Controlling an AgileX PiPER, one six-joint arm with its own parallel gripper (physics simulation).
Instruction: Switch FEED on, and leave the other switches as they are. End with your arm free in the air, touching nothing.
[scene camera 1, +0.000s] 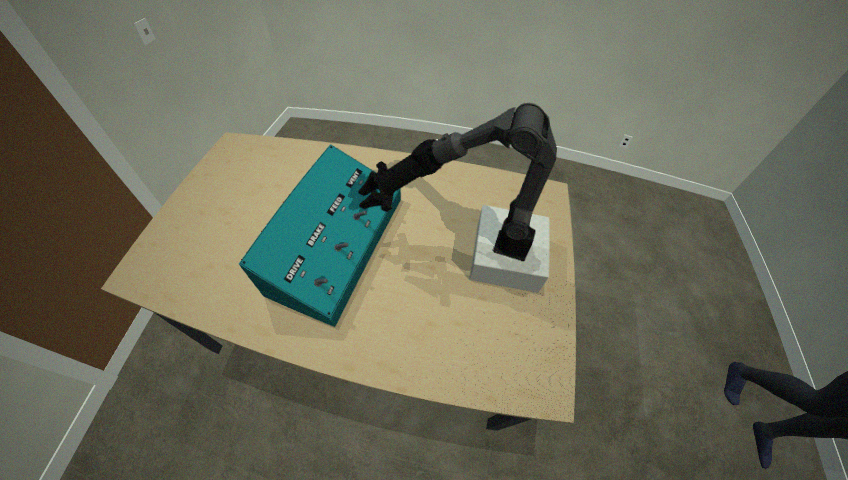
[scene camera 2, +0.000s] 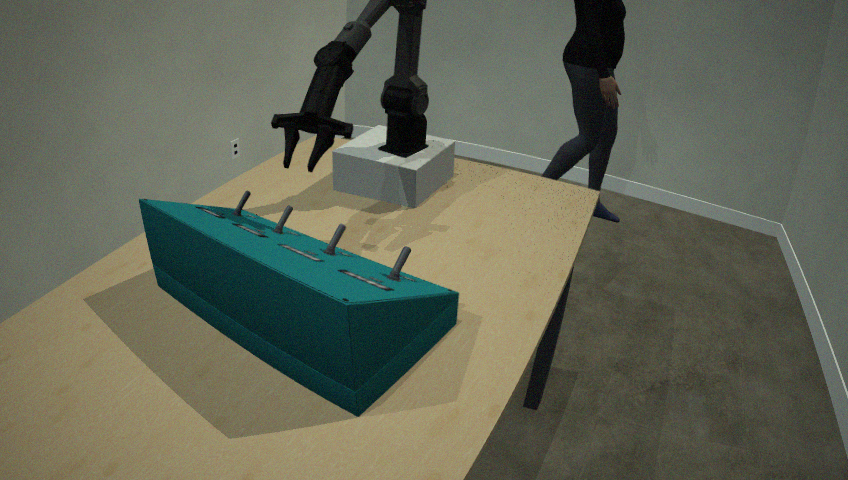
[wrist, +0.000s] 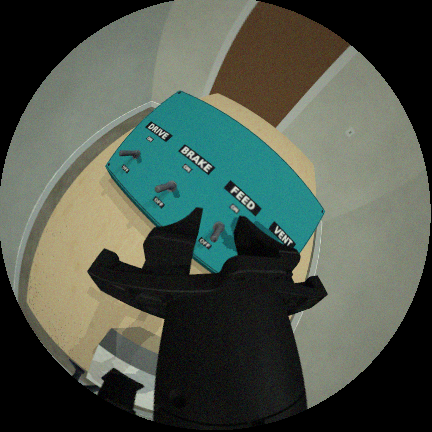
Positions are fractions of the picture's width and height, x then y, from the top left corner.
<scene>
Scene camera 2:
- my gripper: 0.35, 0.35
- teal switch box: 0.41, 0.68
</scene>
